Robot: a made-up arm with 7 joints. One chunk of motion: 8 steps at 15 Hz.
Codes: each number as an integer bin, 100 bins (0 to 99) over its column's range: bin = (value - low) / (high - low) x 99, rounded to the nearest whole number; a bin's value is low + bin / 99 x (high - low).
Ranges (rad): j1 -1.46..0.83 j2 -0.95..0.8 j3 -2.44..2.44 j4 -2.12..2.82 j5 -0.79..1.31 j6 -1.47..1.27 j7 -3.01..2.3
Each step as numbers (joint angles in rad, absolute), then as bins.
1 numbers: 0.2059 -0.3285 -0.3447 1.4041 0.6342 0.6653 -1.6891
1 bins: 72 35 43 71 67 77 25
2 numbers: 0.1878 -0.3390 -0.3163 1.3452 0.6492 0.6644 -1.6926
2 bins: 71 35 43 69 68 77 25
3 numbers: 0.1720 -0.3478 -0.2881 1.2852 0.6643 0.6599 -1.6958
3 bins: 71 34 44 68 69 77 25
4 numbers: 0.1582 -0.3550 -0.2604 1.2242 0.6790 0.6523 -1.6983
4 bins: 70 34 44 67 69 77 24
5 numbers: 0.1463 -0.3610 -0.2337 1.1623 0.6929 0.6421 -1.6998
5 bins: 69 33 45 66 70 76 24
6 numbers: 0.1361 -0.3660 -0.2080 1.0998 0.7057 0.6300 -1.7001
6 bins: 69 33 45 65 71 76 24
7 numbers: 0.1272 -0.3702 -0.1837 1.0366 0.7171 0.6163 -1.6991
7 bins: 69 33 46 63 71 75 24
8 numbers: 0.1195 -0.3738 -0.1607 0.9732 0.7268 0.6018 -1.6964
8 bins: 68 33 46 62 72 75 24
